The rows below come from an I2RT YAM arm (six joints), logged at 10 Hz.
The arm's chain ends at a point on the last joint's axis. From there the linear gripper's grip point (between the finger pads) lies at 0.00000 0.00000 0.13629 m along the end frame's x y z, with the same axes.
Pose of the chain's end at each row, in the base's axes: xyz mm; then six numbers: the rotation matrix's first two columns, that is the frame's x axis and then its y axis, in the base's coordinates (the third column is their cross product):
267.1 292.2 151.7 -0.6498 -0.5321 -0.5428 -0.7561 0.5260 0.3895
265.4 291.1 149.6 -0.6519 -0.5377 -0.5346 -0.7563 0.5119 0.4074
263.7 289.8 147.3 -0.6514 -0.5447 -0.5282 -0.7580 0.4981 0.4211
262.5 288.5 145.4 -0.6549 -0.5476 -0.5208 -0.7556 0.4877 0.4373
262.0 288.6 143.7 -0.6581 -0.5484 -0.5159 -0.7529 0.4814 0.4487
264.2 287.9 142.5 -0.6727 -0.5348 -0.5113 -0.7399 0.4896 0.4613
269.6 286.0 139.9 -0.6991 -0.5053 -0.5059 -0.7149 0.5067 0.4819
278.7 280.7 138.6 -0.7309 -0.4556 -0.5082 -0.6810 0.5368 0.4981
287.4 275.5 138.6 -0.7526 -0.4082 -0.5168 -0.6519 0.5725 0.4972
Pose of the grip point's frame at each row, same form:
277.8 382.6 50.3 -0.6498 -0.5321 -0.5428 -0.7561 0.5260 0.3895
272.8 382.4 48.7 -0.6519 -0.5377 -0.5346 -0.7563 0.5119 0.4074
268.3 381.8 46.8 -0.6514 -0.5447 -0.5282 -0.7580 0.4981 0.4211
264.5 381.2 45.5 -0.6549 -0.5476 -0.5208 -0.7556 0.4877 0.4373
262.3 381.8 44.2 -0.6581 -0.5484 -0.5159 -0.7529 0.4814 0.4487
264.7 381.8 43.7 -0.6727 -0.5348 -0.5113 -0.7399 0.4896 0.4613
271.3 381.2 42.4 -0.6991 -0.5053 -0.5059 -0.7149 0.5067 0.4819
285.0 377.5 42.8 -0.7309 -0.4556 -0.5082 -0.6810 0.5368 0.4981
300.1 372.4 43.6 -0.7526 -0.4082 -0.5168 -0.6519 0.5725 0.4972

